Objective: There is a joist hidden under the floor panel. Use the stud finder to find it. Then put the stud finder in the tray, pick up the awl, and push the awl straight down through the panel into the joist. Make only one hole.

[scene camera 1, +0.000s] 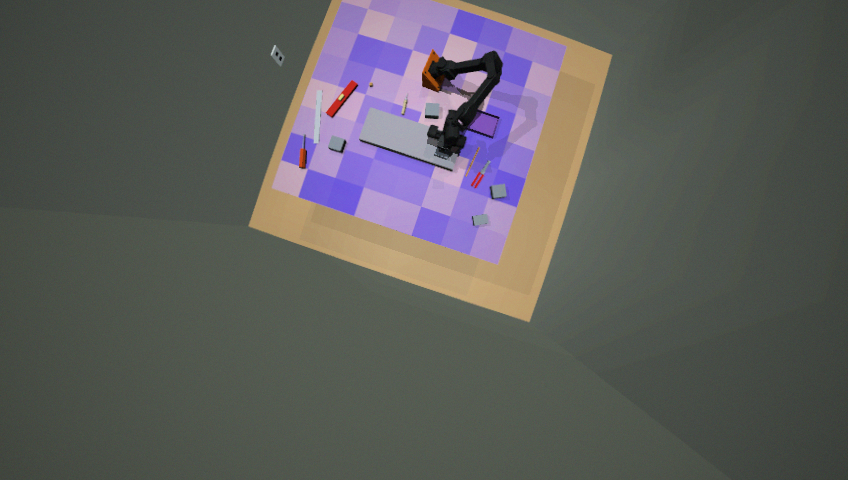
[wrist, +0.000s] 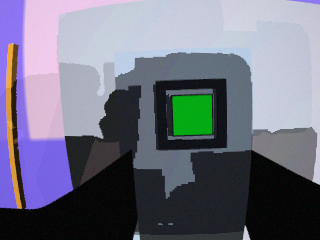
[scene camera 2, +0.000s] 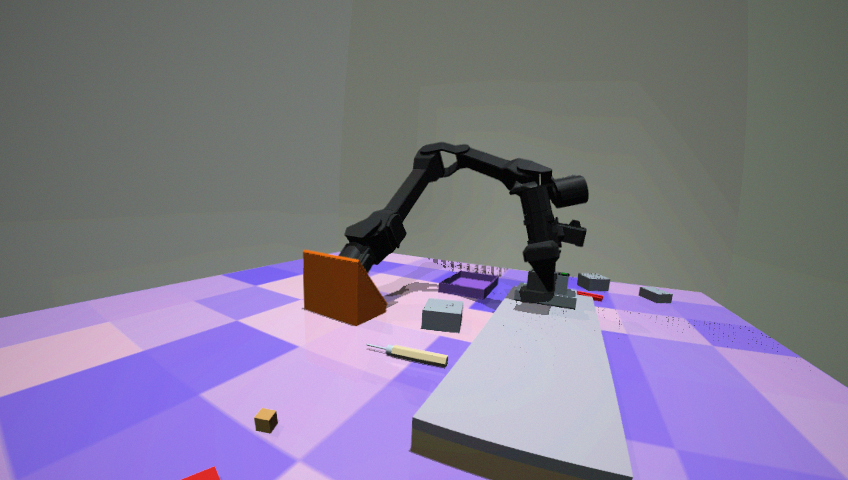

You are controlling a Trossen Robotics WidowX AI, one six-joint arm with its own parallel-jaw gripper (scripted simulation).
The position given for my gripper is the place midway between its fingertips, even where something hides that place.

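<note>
I can see my own gripper at point(scene camera 2: 551, 289) and, in the wrist view too, at point(wrist: 186, 151). A stud finder is there for me as well, at point(scene camera 2: 534, 290) and again at point(wrist: 184, 180). I also see an awl point(scene camera 2: 432, 358), though in the wrist view the awl is out of frame. And there is a grey block point(scene camera 2: 445, 315).
</note>
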